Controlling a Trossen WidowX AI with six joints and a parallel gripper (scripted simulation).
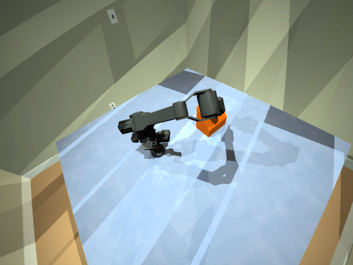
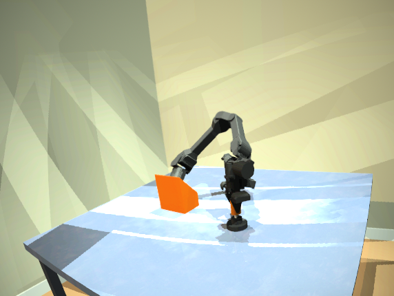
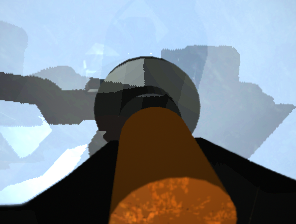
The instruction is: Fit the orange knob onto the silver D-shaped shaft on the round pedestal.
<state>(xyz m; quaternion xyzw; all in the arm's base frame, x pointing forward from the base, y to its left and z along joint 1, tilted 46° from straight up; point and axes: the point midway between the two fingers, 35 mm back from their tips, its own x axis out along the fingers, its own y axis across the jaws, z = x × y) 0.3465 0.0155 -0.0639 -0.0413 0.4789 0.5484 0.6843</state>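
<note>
My gripper tip is 3 cm below the orange knob. Round my gripper tip: round pedestal 4 cm below.
</note>
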